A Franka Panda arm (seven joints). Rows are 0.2 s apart.
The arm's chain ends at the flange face. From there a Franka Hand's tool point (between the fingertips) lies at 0.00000 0.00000 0.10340 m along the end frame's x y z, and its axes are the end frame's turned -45 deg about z.
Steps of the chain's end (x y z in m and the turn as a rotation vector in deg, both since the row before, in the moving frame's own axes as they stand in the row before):
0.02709 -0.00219 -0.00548 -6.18 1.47 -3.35
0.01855 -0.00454 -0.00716 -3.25 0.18 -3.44
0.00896 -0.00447 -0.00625 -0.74 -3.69 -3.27
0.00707 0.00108 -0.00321 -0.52 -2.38 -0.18
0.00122 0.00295 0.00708 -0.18 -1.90 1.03
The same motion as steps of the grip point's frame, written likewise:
0.01499 0.02752 -0.00611 -5.41 -3.33 -3.35
0.01255 0.01440 -0.00733 -2.43 -2.17 -3.44
0.00374 -0.00042 -0.00647 2.09 -3.13 -3.27
0.00053 0.00340 -0.00330 1.32 -2.05 -0.18
-0.00386 0.00073 0.00702 1.22 -1.47 1.03

